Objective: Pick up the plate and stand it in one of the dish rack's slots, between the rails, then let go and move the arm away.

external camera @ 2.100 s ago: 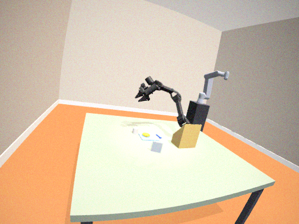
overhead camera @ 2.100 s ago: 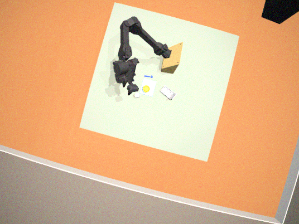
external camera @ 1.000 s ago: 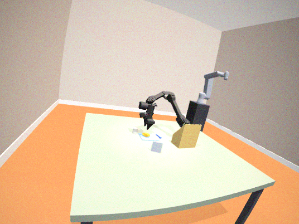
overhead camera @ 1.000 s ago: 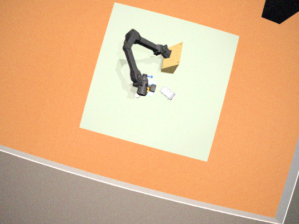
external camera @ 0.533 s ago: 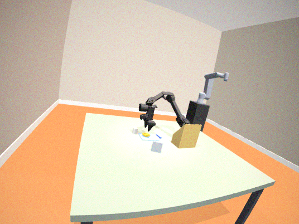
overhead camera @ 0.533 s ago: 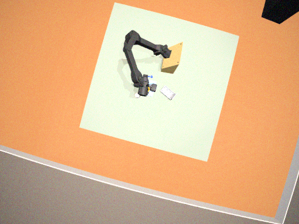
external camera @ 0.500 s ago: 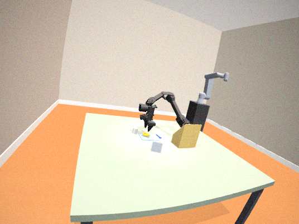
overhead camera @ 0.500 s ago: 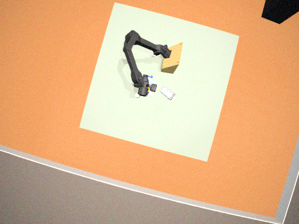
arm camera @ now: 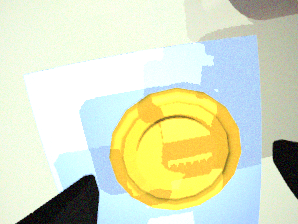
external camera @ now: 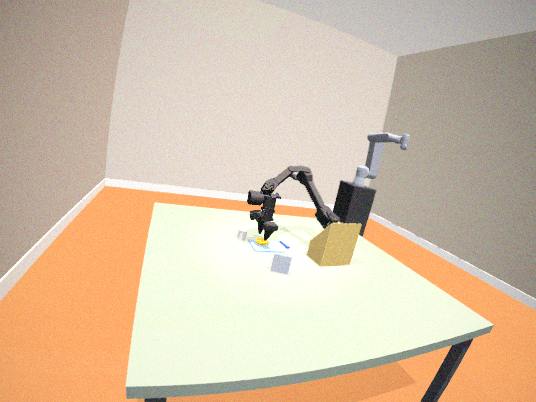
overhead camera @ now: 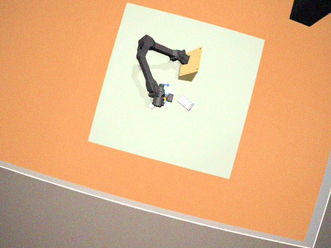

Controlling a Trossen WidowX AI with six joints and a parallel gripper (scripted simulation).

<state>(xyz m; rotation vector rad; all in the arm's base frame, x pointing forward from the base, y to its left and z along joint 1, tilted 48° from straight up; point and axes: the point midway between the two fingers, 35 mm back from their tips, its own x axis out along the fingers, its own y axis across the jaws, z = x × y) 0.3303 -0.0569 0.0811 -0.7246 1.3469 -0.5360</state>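
Right now my gripper tip is 20 mm above the yellow plate. Round my gripper tip: dish rack (30 mm behind, 210 mm to the left, 20 mm below).
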